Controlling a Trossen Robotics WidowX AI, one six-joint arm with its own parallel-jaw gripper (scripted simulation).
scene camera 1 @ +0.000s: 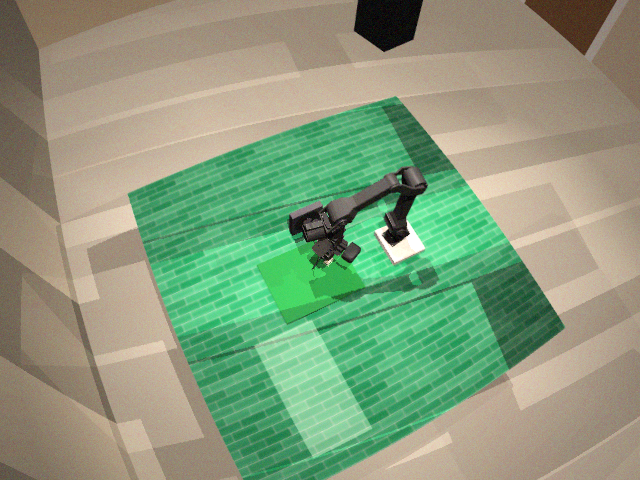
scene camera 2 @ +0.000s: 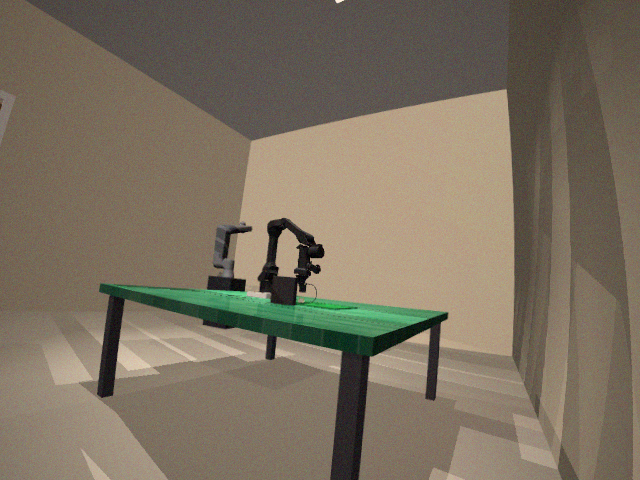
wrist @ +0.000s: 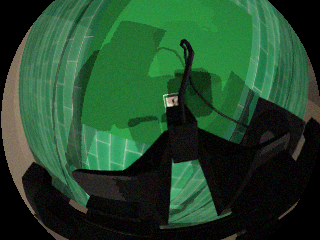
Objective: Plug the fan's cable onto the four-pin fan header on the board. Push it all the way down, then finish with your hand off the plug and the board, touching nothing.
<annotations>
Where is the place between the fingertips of the gripper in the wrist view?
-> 180,133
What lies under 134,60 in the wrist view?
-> A green board.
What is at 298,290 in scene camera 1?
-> A green board.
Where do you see a black fan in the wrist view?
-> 269,120
</annotations>
